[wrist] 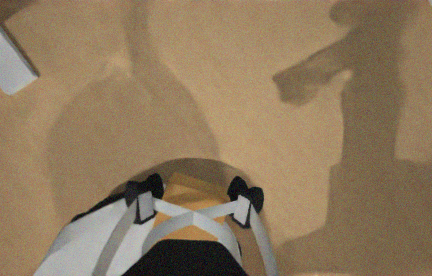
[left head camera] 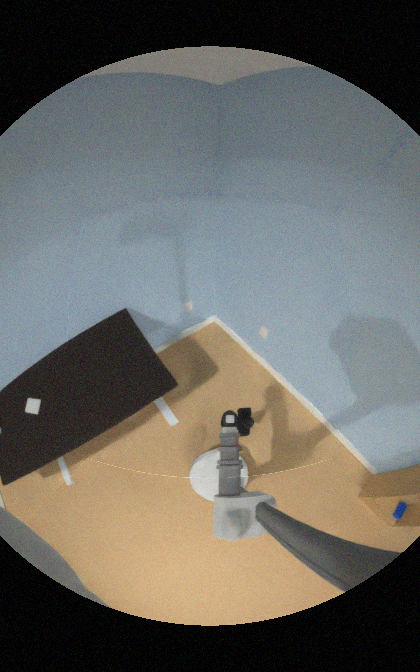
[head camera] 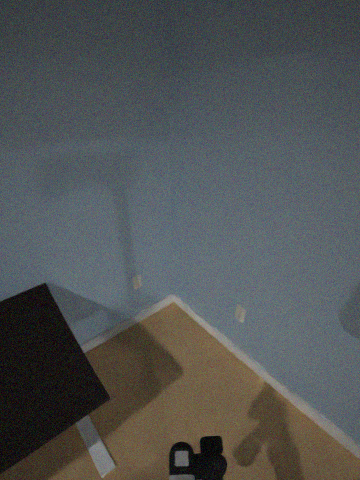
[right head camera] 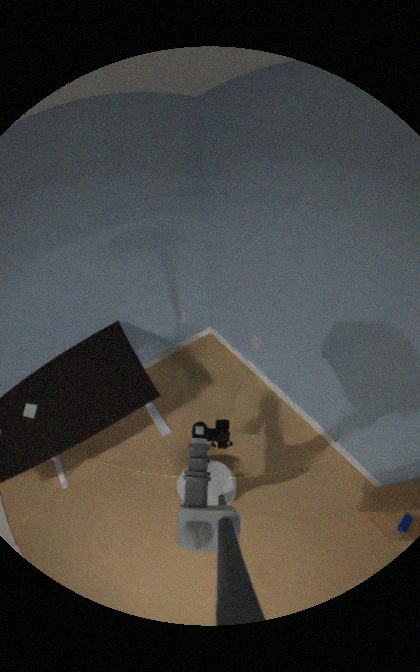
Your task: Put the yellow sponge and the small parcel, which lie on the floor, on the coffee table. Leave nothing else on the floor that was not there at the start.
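Frame: origin at the robot's base, x ahead, y left, z up, level; millimetres.
Where they show: gripper, fingertip midpoint: [wrist: 195, 190].
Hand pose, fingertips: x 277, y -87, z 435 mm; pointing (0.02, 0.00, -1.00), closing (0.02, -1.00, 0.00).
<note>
After its pixels a point has its place.
My gripper [wrist: 195, 190] @(x 277, y -87, z 435 mm) [left head camera: 245, 422] [right head camera: 222, 443] points down and is shut on an orange-brown block, which looks like the small parcel [wrist: 190, 227] @(x 260, y -85, z 486 mm). The block sits between the two black fingertips in the wrist view and is held above the floor, partly hidden by the crossing finger bars and the black gripper body. The coffee table [head camera: 40, 375] @(x 539, y 513, z 692 mm) [left head camera: 100, 375] [right head camera: 90, 385] has a dark top and stands to the left of the gripper, apart from it. I cannot make out the yellow sponge in these views.
A white square item [left head camera: 33, 406] [right head camera: 30, 411] lies on the table top. A pale table leg [wrist: 15, 65] stands near the gripper. Blue walls meet in a corner ahead. A small blue object [left head camera: 399, 510] [right head camera: 405, 523] is at the far right, by a wooden-coloured piece.
</note>
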